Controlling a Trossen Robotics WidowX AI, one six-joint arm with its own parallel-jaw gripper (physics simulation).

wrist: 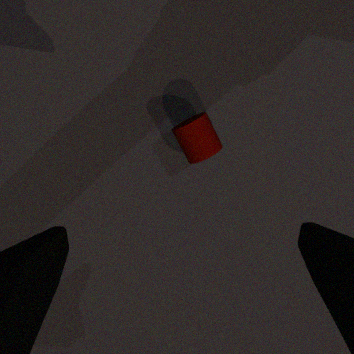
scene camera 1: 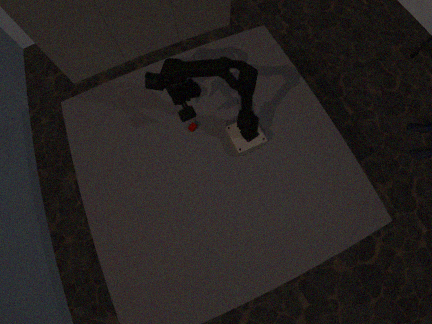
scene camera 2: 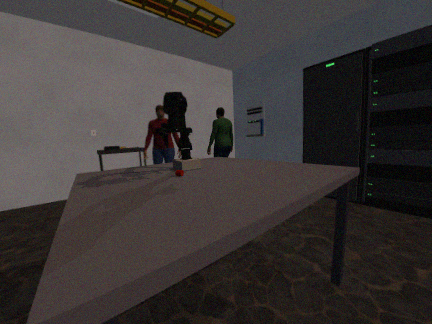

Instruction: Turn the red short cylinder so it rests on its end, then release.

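Note:
The red short cylinder (scene camera 1: 192,127) (scene camera 2: 179,173) (wrist: 197,138) lies on its side on the table. The wrist view shows its curved side, with its axis slanting from upper left to lower right and shadows at its upper left. My gripper (scene camera 1: 168,97) (wrist: 185,236) is open and empty, with its two dark fingers wide apart. It is above the table near the cylinder. In the wrist view the cylinder is beyond the fingertips, above the gap between them and slightly right of its middle. In scene camera 2 the fingers cannot be told apart from the dark arm.
The arm's pale base plate (scene camera 1: 241,145) (scene camera 2: 192,164) stands on the table (scene camera 1: 225,225) (scene camera 2: 200,210) near the cylinder. A pale panel (scene camera 1: 125,30) is beyond the table's far edge. Two people, a side table and dark server racks (scene camera 2: 332,110) stand beyond the table.

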